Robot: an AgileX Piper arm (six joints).
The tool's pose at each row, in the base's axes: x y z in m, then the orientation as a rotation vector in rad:
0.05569 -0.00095 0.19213 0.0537 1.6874 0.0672
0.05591 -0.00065 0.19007 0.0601 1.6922 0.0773
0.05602 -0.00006 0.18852 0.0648 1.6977 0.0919
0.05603 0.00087 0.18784 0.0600 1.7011 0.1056
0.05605 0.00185 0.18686 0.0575 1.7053 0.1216
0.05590 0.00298 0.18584 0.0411 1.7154 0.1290
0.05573 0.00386 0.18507 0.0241 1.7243 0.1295
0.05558 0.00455 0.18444 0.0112 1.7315 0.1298
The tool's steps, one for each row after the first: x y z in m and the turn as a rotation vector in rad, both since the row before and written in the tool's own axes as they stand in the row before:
0.00204 0.00014 0.00046 -0.0027 0.0051 0.0101
0.00157 0.00045 0.00031 -0.0066 0.0061 0.0116
0.00076 0.00086 0.00012 -0.0117 0.0042 0.0048
0.00106 0.00087 0.00018 -0.0118 0.0051 0.0077
0.00115 0.00101 0.00004 -0.0138 0.0110 -0.0065
0.00087 0.00080 0.00000 -0.0096 0.0096 -0.0109
0.00071 0.00063 0.00000 -0.0072 0.0078 -0.0083

